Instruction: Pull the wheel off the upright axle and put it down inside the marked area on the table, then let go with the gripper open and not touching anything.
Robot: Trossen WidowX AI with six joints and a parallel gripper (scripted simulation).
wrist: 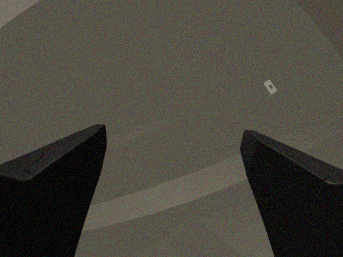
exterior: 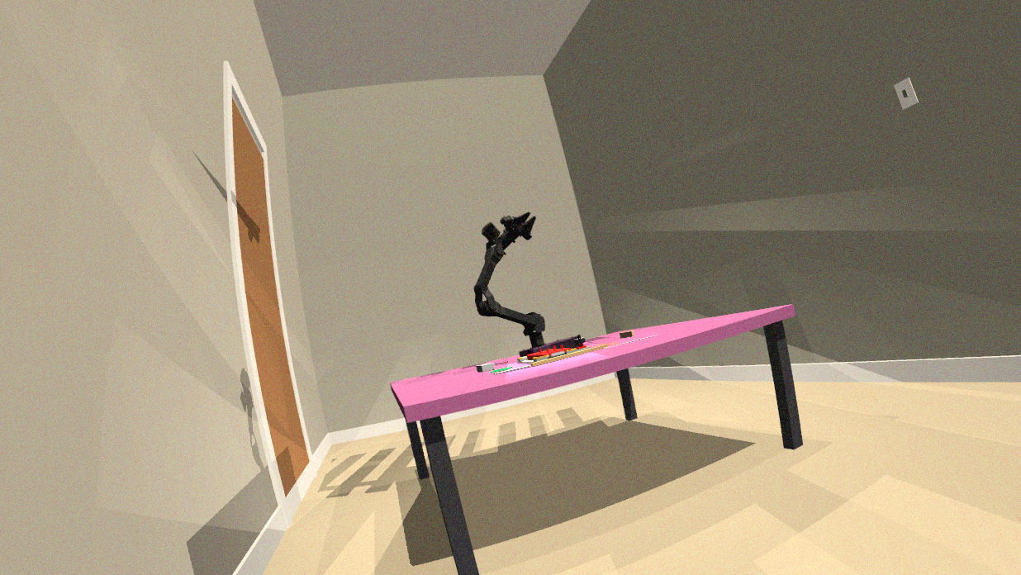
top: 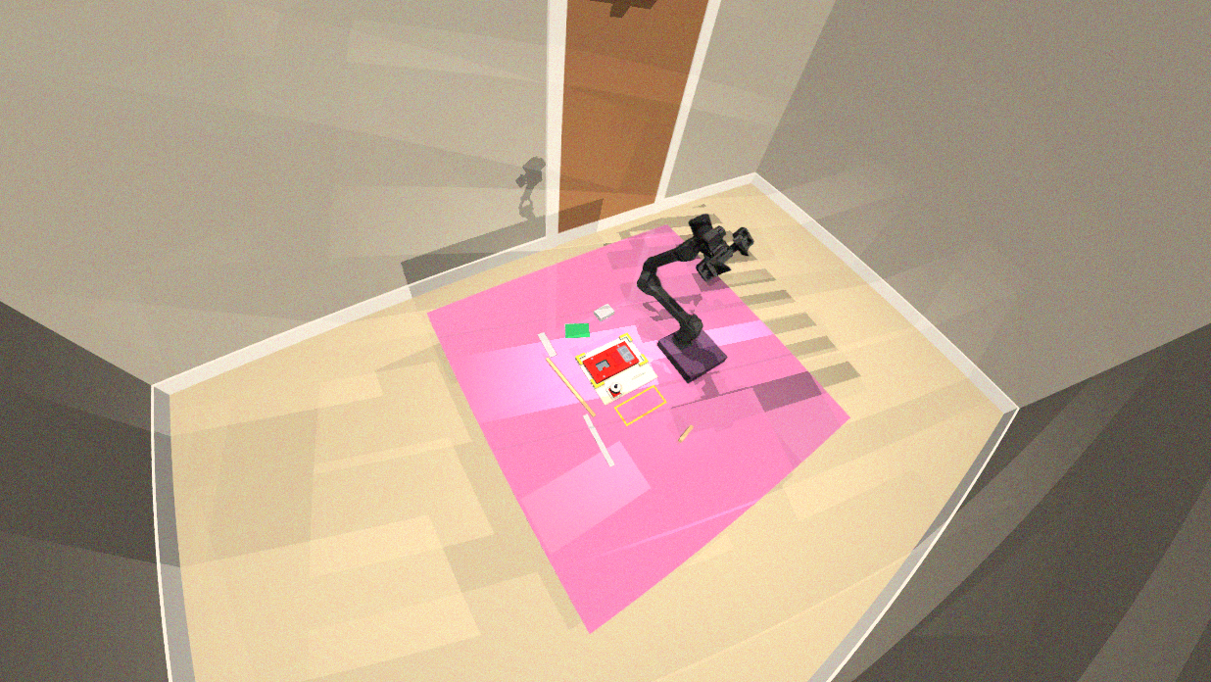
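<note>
The wheel lies 290 mm ahead of my gripper tip, 30 mm to the right of it and 570 mm below it. Round my gripper tip: long tan strip: 430 mm ahead, 120 mm to the right, 600 mm below; small tan block: 150 mm ahead, 240 mm to the left, 600 mm below; green tile: 290 mm ahead, 340 mm to the right, 610 mm below.
</note>
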